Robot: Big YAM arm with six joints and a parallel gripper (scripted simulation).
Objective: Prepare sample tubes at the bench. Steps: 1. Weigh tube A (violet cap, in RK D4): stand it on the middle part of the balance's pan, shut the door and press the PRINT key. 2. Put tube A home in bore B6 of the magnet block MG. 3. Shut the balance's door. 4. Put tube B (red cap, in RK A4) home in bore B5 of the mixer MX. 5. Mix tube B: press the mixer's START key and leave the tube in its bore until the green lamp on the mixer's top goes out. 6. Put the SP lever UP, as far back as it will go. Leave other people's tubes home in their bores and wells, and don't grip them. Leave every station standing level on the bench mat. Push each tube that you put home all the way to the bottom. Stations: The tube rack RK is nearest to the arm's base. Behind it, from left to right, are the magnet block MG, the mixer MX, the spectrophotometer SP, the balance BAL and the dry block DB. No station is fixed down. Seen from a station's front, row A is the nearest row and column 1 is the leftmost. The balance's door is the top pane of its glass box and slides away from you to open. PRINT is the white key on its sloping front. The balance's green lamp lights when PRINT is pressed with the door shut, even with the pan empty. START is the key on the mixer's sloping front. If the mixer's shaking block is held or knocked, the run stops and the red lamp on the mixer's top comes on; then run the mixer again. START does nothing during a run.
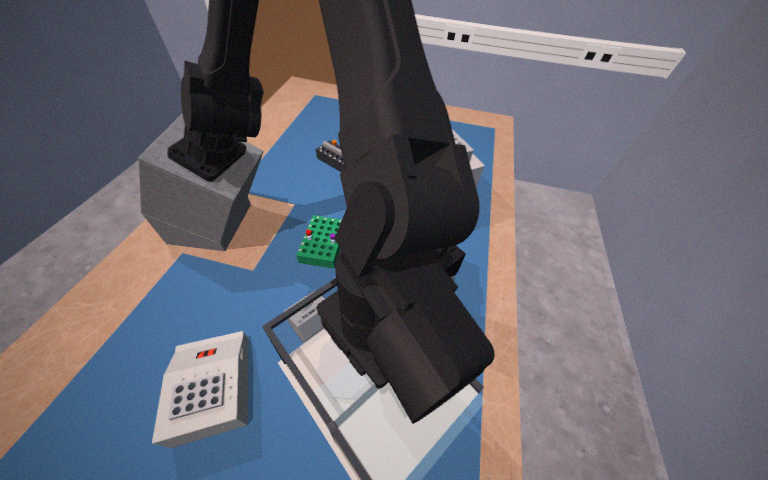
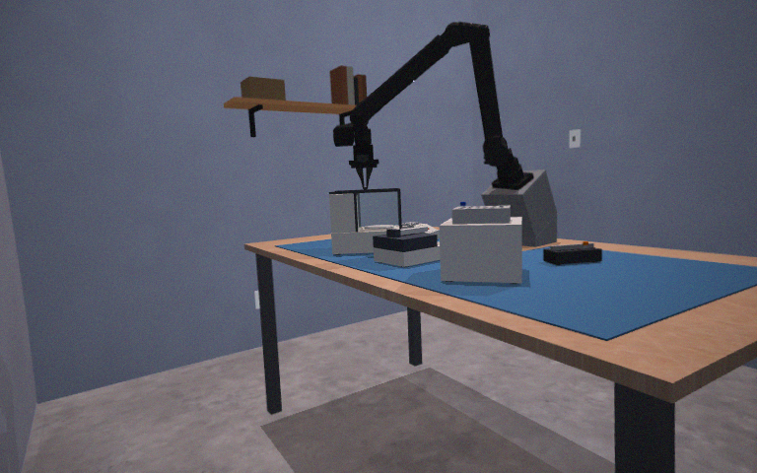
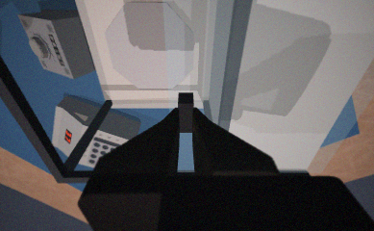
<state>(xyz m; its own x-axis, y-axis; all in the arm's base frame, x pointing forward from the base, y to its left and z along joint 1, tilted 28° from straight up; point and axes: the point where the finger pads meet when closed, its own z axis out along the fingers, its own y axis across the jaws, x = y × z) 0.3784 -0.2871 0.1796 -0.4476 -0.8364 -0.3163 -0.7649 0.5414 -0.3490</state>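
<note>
The SP lever lies 280 mm to the left of my hand and 130 mm below it. Round my hand: dry block DB: 260 mm behind, 70 mm to the right, 190 mm below; then balance door: 30 mm ahead, 10 mm to the right, 10 mm below; then white print key: 160 mm behind, 100 mm to the left, 150 mm below.
</note>
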